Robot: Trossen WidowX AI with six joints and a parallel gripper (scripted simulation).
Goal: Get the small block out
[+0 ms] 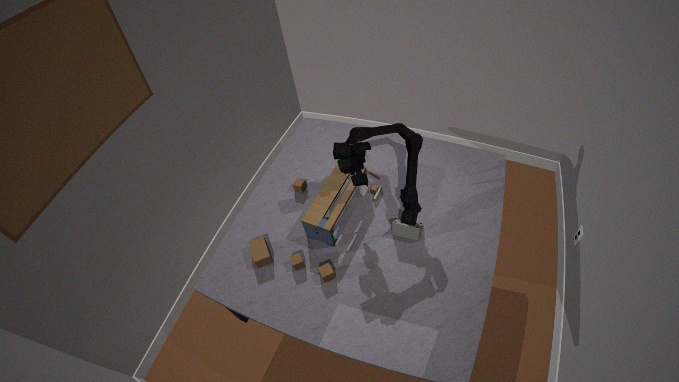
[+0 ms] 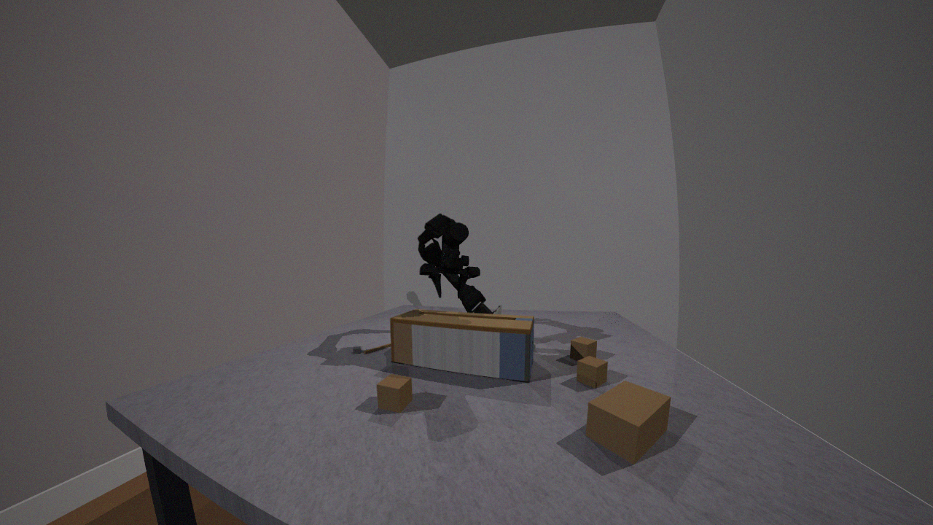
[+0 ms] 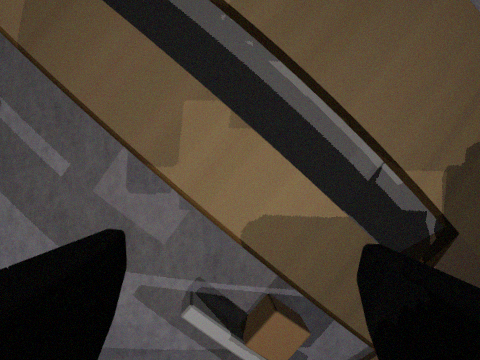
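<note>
The small brown block is 16 cm below my gripper tip, 10 cm to the right of it and 6 cm behind it. From my gripper tip the other things lie so: long box: 11 cm below, 7 cm to the left, 3 cm ahead.
</note>
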